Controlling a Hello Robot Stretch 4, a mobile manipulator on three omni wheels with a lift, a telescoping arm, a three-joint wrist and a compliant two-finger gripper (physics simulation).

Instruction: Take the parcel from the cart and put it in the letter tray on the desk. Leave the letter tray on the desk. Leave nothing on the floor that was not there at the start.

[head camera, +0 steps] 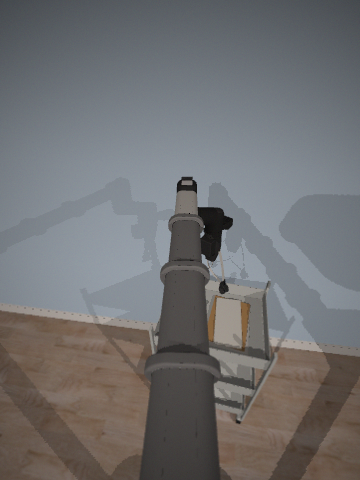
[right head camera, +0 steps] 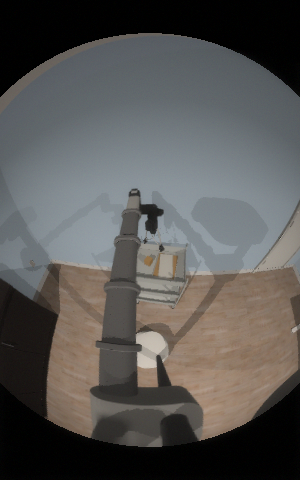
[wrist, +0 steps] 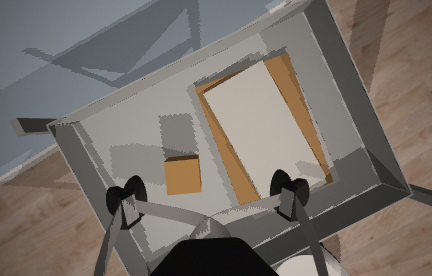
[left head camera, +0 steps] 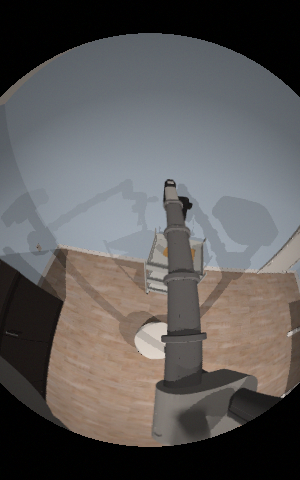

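A small orange-brown box sits in the top tray of the grey cart. Beside it lies a larger flat orange-brown piece, with a white slab askew on top. Which of these is the parcel I cannot tell for certain. My gripper is open and empty above the cart. In the wrist view the small box shows between the fingertips, nearer the left one; the right fingertip overlaps the slab's lower end. The desk and letter tray do not show.
A blue-grey wall stands behind the cart. A white round object stands in front of the cart. A dark cabinet is at the left. My arm hides part of the cart in the head view.
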